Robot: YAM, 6 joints.
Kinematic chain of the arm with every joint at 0, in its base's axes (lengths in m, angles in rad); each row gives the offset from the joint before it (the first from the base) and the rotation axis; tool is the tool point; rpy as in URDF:
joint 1: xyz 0 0 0.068 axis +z
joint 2: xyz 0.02 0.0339 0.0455 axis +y
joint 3: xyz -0.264 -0.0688 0 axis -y
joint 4: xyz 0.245 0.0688 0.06 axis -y
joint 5: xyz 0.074 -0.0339 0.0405 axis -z
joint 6: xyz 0.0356 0 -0.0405 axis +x
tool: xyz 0 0 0 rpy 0 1.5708 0
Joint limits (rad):
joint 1: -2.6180..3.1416
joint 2: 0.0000..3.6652
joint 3: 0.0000..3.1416
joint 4: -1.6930..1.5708
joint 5: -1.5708..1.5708
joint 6: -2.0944..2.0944
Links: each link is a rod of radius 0.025 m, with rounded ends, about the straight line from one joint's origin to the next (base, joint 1, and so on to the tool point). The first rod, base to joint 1, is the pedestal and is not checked.
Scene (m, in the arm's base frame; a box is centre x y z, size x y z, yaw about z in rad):
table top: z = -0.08
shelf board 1: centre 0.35 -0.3 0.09 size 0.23 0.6 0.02 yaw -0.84
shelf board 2: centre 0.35 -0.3 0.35 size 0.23 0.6 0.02 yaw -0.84
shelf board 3: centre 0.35 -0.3 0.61 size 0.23 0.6 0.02 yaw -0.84
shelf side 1: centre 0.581 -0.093 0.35 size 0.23 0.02 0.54 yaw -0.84
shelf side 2: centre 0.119 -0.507 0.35 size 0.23 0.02 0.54 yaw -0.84
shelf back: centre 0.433 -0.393 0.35 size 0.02 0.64 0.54 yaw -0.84
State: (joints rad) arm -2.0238 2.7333 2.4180 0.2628 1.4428 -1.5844
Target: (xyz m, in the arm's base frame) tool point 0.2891 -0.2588 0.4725
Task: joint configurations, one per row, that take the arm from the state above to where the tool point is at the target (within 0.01 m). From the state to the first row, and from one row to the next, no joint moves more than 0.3 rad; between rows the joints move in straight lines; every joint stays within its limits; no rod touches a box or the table.
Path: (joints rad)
1: -1.9576 2.4797 2.4307 0.4904 1.4558 -1.7119
2: -1.8914 2.2260 2.4433 0.7181 1.4689 -1.8394
3: -1.8252 1.9724 2.4560 0.9457 1.4819 -1.9669
4: -1.7590 1.7187 2.4686 1.1733 1.4949 -2.0944
5: -1.5151 1.6373 2.2691 0.9222 1.5101 -1.9924
6: -1.2711 1.5558 2.0695 0.6711 1.5253 -1.8904
7: -1.0272 1.4743 1.8699 0.4200 1.5404 -1.7884
8: -0.7832 1.3928 1.6703 0.1689 1.5556 -1.6864
9: -0.5393 1.3113 1.4707 -0.0822 1.5708 -1.5844
10: -0.5888 1.5499 1.6860 -0.0021 1.5708 -1.5844
11: -0.6383 1.7886 1.9014 0.0780 1.5708 -1.5844

